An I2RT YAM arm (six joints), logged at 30 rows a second.
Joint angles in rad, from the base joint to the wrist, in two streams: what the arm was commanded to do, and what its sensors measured. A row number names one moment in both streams.
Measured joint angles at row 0:
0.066, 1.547, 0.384, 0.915, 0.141, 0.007
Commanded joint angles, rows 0 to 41:
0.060, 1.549, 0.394, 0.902, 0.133, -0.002
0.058, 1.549, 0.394, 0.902, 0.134, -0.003
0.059, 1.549, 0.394, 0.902, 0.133, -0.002
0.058, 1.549, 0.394, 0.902, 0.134, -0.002
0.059, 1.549, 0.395, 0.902, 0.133, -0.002
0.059, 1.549, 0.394, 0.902, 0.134, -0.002
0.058, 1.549, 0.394, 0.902, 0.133, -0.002
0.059, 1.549, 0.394, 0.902, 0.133, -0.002
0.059, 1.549, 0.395, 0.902, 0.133, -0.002
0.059, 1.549, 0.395, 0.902, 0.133, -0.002
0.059, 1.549, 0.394, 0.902, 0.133, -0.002
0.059, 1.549, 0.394, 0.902, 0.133, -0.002
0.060, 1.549, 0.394, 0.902, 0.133, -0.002
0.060, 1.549, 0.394, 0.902, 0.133, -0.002
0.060, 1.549, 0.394, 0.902, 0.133, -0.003
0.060, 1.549, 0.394, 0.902, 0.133, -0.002
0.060, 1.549, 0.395, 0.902, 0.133, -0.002
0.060, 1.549, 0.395, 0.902, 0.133, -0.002
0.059, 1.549, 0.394, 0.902, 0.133, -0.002
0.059, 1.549, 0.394, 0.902, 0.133, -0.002
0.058, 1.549, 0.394, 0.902, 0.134, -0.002
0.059, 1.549, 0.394, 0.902, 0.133, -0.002
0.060, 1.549, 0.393, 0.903, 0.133, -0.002
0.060, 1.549, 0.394, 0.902, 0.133, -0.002
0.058, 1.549, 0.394, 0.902, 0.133, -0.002
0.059, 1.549, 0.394, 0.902, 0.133, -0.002
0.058, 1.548, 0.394, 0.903, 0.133, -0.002
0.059, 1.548, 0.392, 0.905, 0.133, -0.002
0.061, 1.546, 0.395, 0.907, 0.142, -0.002
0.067, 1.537, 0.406, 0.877, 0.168, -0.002
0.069, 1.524, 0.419, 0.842, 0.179, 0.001
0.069, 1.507, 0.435, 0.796, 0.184, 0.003
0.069, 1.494, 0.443, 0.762, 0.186, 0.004
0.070, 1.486, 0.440, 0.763, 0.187, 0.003
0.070, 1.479, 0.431, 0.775, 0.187, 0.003
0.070, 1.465, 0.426, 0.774, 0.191, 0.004
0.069, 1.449, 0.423, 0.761, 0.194, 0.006
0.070, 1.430, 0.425, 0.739, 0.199, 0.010
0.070, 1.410, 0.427, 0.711, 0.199, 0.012
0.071, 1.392, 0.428, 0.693, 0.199, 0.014
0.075, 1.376, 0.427, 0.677, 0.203, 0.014
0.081, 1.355, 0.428, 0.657, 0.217, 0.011
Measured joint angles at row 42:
0.068, 1.403, 0.410, 0.736, 0.183, 0.007
